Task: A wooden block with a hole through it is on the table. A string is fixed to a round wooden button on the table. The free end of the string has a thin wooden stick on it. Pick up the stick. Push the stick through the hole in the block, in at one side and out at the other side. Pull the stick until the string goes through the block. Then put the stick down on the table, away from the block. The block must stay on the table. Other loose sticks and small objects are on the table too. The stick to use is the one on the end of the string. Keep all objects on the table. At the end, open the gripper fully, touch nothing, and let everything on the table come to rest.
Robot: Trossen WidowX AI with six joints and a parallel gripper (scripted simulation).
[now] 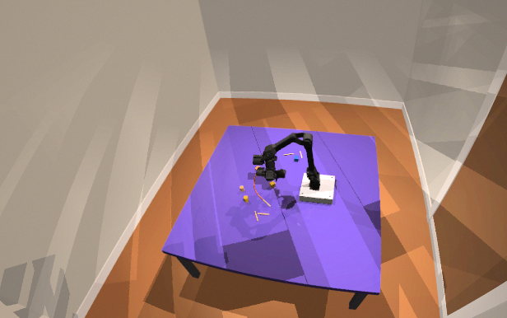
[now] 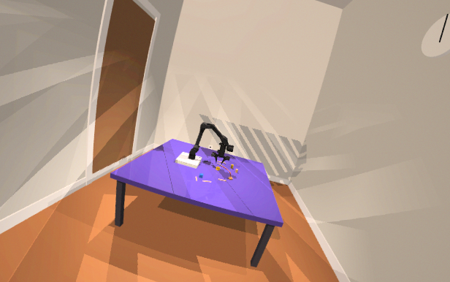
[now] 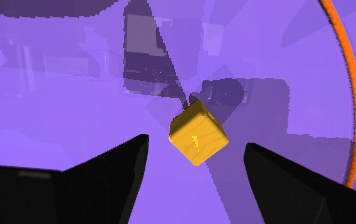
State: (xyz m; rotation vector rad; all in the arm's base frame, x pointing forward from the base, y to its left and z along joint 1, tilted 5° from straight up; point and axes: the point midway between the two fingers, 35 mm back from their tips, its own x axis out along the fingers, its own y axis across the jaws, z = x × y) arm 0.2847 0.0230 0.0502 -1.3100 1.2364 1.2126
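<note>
The yellow wooden block is 4 cm below my gripper tip, 1 cm to the right of it and 1 cm ahead of it. From my gripper tip the other things lie so: yellow cylinder (15 cm to the left, 14 cm ahead, 4 cm below); tan cylinder (20 cm ahead, 7 cm to the left, 4 cm below); thin wooden stick (13 cm to the left, 6 cm below, 2 cm ahead).
</note>
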